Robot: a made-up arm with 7 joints.
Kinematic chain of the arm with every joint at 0, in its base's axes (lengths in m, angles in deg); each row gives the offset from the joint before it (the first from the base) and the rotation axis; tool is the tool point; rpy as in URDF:
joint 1: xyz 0 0 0.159 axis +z
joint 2: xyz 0 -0.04 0.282 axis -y
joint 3: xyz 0 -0.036 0.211 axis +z
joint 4: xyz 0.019 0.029 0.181 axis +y
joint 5: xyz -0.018 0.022 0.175 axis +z
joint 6: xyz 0 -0.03 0.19 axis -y
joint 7: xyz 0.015 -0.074 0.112 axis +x
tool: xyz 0 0 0 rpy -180 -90 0
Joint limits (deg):
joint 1: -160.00..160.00
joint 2: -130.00..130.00
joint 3: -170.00..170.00
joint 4: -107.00..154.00
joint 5: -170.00..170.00
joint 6: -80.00..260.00
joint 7: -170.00..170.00
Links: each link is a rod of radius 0.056 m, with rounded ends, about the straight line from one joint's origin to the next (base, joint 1, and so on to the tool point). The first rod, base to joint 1, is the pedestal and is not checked.
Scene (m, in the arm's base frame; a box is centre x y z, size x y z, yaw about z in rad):
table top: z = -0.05
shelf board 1: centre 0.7 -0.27 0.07 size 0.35 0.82 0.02 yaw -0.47
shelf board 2: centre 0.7 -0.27 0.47 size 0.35 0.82 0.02 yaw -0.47
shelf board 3: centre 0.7 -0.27 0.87 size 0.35 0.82 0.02 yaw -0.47
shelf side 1: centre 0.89 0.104 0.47 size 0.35 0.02 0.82 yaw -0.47
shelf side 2: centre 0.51 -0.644 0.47 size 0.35 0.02 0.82 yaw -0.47
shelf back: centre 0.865 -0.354 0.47 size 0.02 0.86 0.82 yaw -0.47
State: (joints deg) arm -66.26 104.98 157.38 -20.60 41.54 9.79 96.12
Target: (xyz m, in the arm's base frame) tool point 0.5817 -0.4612 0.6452
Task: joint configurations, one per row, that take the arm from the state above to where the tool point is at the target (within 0.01 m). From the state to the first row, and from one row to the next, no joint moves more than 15 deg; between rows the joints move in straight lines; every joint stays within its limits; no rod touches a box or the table.
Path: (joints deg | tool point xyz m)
1: -62.56 91.72 158.96 -31.40 38.57 13.94 96.12 | -0.4789 0.6802 0.6148
2: -58.85 78.46 160.54 -42.20 35.61 18.10 96.12 | -0.4658 0.5253 0.8685
3: -55.15 65.21 162.11 -53.00 32.64 22.25 96.12 | -0.3837 0.3157 1.0478
4: -51.45 51.95 163.69 -63.80 29.68 26.40 96.12 | -0.2455 0.0926 1.1299
5: -47.74 38.69 165.27 -74.60 26.71 30.55 96.12 | -0.0774 -0.1040 1.1097
6: -44.04 25.43 166.84 -85.40 23.75 34.71 96.12 | 0.0871 -0.2436 1.0011
7: -40.34 12.17 168.42 -96.20 20.78 38.86 96.12 | 0.2157 -0.3116 0.8335
8: -36.63 -1.08 170.00 -107.00 17.81 43.01 96.12 | 0.2847 -0.3103 0.6452
9: -35.11 -12.08 169.80 -94.80 21.52 36.12 96.12 | 0.3604 -0.3630 0.6638
10: -33.58 -23.07 169.60 -82.60 25.22 29.22 96.12 | 0.4369 -0.4067 0.6698
11: -32.05 -34.06 169.40 -70.40 28.92 22.33 96.12 | 0.5117 -0.4398 0.6634
12: -30.52 -45.06 169.20 -58.20 32.62 15.44 96.12 | 0.5817 -0.4612 0.6451

